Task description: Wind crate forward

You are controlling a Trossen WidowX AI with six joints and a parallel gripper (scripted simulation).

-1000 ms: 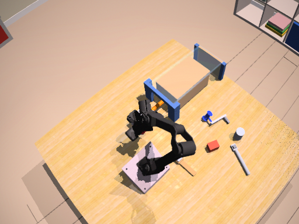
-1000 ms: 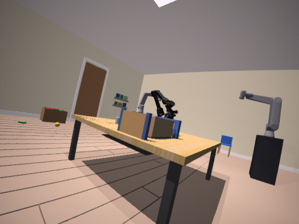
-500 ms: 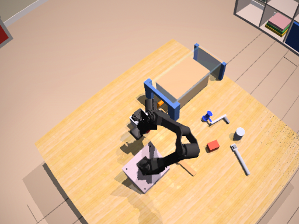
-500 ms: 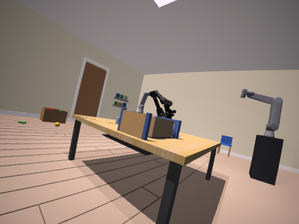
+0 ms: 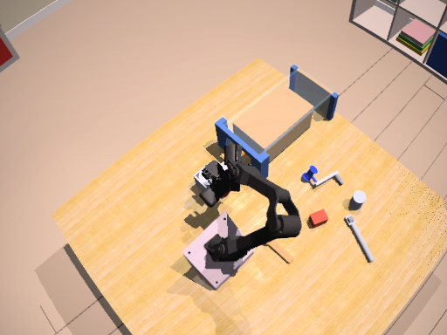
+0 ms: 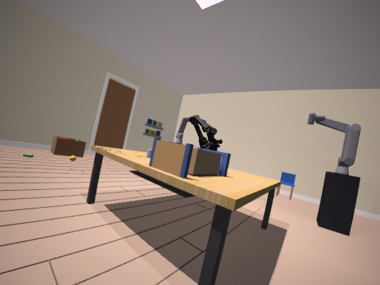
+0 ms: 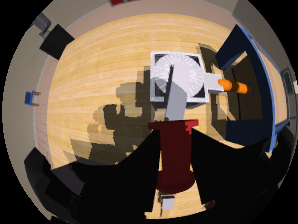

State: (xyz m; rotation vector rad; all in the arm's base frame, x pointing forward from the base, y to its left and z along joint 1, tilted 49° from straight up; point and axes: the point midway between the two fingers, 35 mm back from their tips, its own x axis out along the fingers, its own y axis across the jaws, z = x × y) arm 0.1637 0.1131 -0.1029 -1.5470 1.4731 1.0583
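Right now the blue steel frame is 18 cm ahead of my gripper tip, 8 cm to the left of it and 3 cm below it. Also, from my gripper tip: winch (7 cm to the left, 10 cm below); red knob (2 cm to the right); crank handle (1 cm ahead, 2 cm to the left, 3 cm below).
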